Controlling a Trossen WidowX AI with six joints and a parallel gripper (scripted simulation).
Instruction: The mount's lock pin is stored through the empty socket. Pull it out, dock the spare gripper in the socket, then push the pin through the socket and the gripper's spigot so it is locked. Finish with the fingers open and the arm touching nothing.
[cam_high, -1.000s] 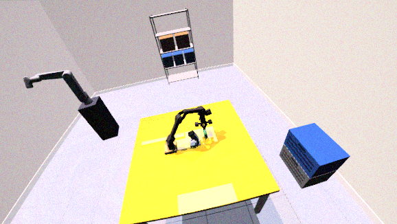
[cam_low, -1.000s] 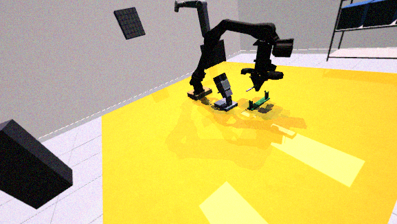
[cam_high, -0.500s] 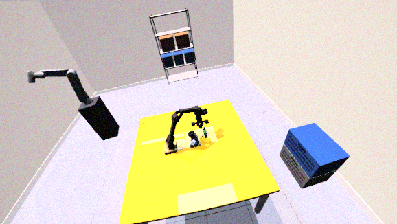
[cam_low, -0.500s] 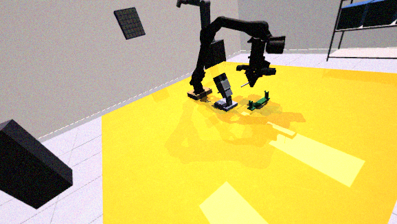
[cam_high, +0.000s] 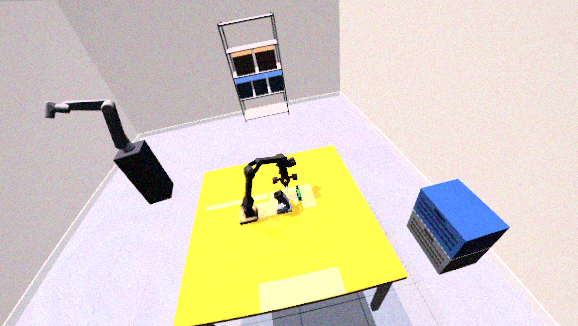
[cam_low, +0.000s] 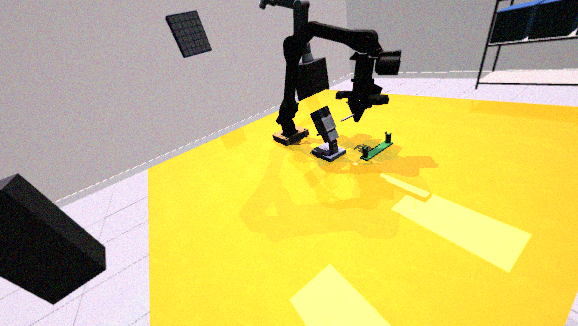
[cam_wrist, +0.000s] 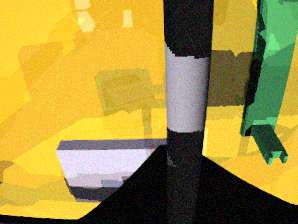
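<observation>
The mount is 10 cm to the right of my gripper tip, 6 cm behind it and 4 cm below it. The rest, counted from my gripper tip: spare gripper (10 cm to the right, 7 cm behind, 3 cm above); green cradle (8 cm ahead, 7 cm below, 1 cm to the right).
</observation>
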